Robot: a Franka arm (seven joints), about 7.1 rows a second.
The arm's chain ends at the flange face. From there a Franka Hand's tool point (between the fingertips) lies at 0.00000 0.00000 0.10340 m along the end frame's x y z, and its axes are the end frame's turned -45 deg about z.
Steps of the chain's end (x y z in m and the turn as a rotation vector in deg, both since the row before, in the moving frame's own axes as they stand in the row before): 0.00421 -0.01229 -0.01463 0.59 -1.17 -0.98; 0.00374 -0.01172 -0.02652 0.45 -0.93 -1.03; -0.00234 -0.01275 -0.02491 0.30 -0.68 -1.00; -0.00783 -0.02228 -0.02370 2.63 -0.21 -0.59; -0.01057 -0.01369 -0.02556 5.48 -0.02 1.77; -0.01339 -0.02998 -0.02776 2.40 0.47 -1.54; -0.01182 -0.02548 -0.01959 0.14 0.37 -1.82; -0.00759 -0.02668 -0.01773 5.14 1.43 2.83; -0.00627 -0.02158 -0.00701 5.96 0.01 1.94
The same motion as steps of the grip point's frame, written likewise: 0.01091 -0.00795 -0.01466 1.24 -0.41 -0.98; 0.01030 -0.00740 -0.02654 0.98 -0.34 -1.03; 0.00687 -0.01192 -0.02492 0.69 -0.27 -1.00; 0.01329 -0.02493 -0.02381 2.01 1.71 -0.59; 0.00927 -0.02405 -0.02603 3.89 3.86 1.77; 0.01536 -0.03318 -0.02785 1.36 2.03 -1.54; 0.01031 -0.02609 -0.01959 -0.16 0.36 -1.82; 0.02198 -0.02875 -0.01818 2.62 4.65 2.83; 0.01856 -0.02714 -0.00757 4.21 4.22 1.94
